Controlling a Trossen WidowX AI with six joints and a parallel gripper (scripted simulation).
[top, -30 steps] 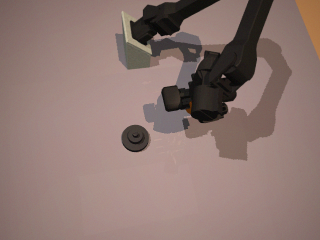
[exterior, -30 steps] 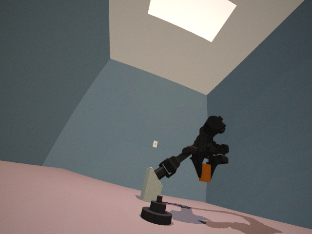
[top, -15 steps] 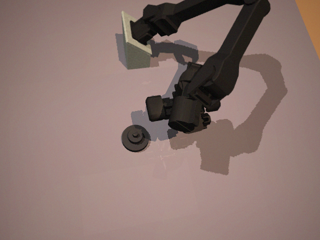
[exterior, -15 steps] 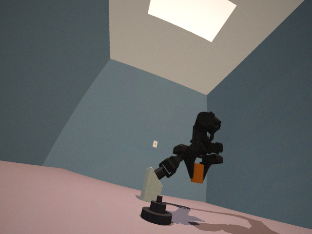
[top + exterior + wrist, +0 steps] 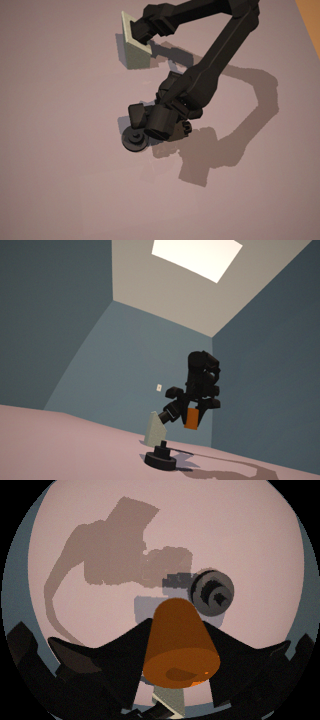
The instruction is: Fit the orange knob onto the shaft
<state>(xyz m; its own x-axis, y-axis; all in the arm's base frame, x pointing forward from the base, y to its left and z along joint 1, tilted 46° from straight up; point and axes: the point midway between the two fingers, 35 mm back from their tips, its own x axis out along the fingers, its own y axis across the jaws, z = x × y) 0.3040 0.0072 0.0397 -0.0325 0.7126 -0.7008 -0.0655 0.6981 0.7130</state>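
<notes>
Now: gripper tip 10 mm short of the round pedestal, 80 mm to the left of it and 80 mm above it. Also, from my gripper tip: orange knob: 20 mm above.
</notes>
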